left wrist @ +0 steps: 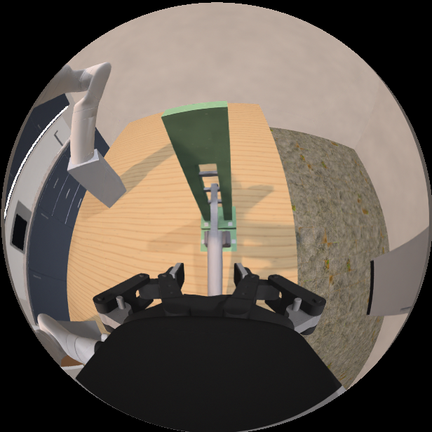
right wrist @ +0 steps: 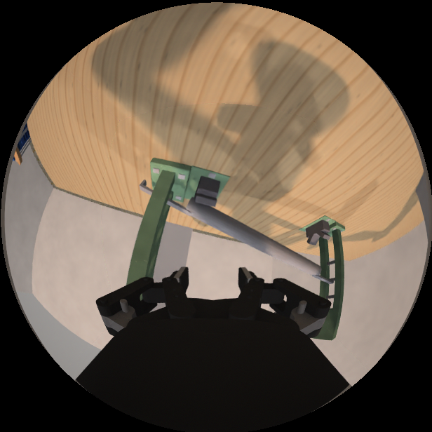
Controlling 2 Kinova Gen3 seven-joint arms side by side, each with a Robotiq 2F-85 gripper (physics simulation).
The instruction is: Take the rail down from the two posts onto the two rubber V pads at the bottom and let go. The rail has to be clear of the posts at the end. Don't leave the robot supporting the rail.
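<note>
The grey rail (left wrist: 215,260) (right wrist: 255,237) spans between the two green posts. Its thin ends reach in at the rungs of the posts. One post (left wrist: 195,135) stands ahead in the left wrist view; the right wrist view shows a left post (right wrist: 147,235) and a right post (right wrist: 339,280). A dark V pad (left wrist: 226,239) (right wrist: 207,189) sits at a post's foot; another pad (right wrist: 317,231) sits by the right post, with the rail apart from it. My left gripper (left wrist: 208,271) is open, above the rail. My right gripper (right wrist: 213,275) is open and apart from the rail.
The posts stand on a wooden table (left wrist: 125,220) (right wrist: 75,125). A pale robot arm (left wrist: 85,120) with a grey block (left wrist: 97,180) is at the upper left of the left wrist view. A grey box (left wrist: 400,280) is at its right, beyond a mottled floor strip (left wrist: 330,200).
</note>
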